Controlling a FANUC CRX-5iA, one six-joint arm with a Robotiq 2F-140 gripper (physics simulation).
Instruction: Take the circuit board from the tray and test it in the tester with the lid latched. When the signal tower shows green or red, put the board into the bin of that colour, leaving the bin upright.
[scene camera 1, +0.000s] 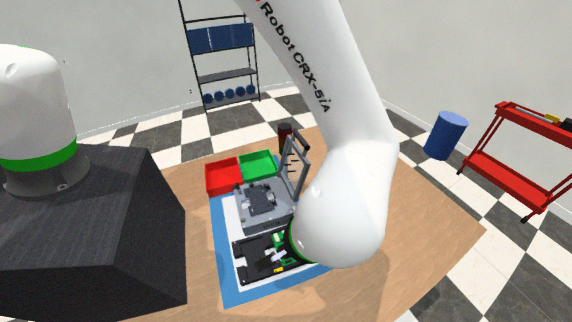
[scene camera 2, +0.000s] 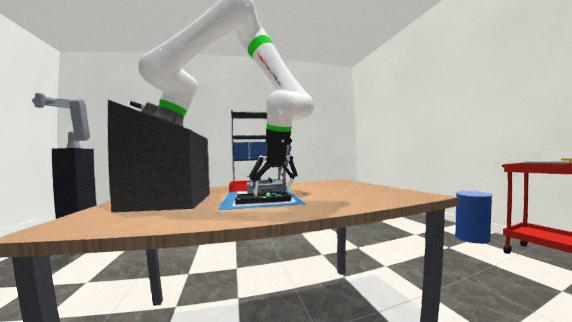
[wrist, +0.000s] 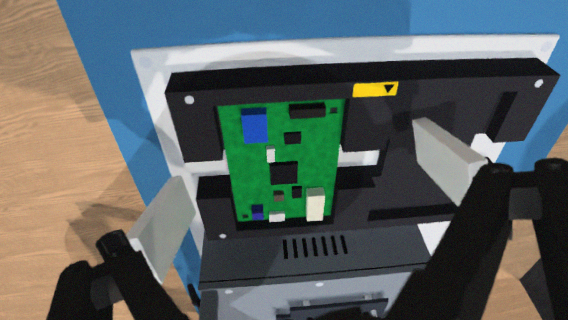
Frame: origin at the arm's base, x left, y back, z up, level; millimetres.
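Seen in the pictures: gripper, fingertip midpoint: (scene camera 2: 272, 192) (wrist: 298, 168); arm's base, origin of the base link: (scene camera 1: 52, 174).
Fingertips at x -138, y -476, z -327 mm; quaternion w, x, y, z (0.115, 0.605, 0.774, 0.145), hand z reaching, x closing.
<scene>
Offsets run from my fingertips to a thing's top centre. "*": to the spot under its first point. Level surfaces: height alone.
The green circuit board @(dy -8, dx +14, dz -9 mm) (wrist: 250, 170) lies flat in the left part of the black tray @(* dy +101, dx +45, dz -19 mm) (wrist: 425, 187) (scene camera 2: 245, 200) in the wrist view. My gripper (wrist: 298, 168) (scene camera 2: 273, 185) is wide open and empty, low over the tray. One finger is left of the board beyond the tray's side, the other over the tray right of the board. The grey tester @(* dy +38, dx +95, dz -4 mm) (scene camera 1: 265, 226) (wrist: 250, 265) stands beside the tray with its lid (scene camera 1: 303, 181) raised and its nest empty. The signal tower @(* dy -89, dx +265, dz +203 mm) (scene camera 1: 284, 134) behind it shows no clearly lit lamp. The red bin @(dy +145, dx +381, dz +10 mm) (scene camera 1: 223, 175) and green bin @(dy -5, dx +384, dz +10 mm) (scene camera 1: 257, 165) stand upright and empty.
A white plate and a blue mat @(dz -35 mm) (scene camera 1: 218, 270) (wrist: 100, 40) lie under the tray on the wooden table @(dz -37 mm) (scene camera 2: 380, 192). The black robot pedestal (scene camera 2: 150, 165) stands at the left. A blue barrel (scene camera 1: 446, 136), a red cart (scene camera 1: 505, 182) and a shelf rack (scene camera 1: 227, 75) stand beyond the table.
</scene>
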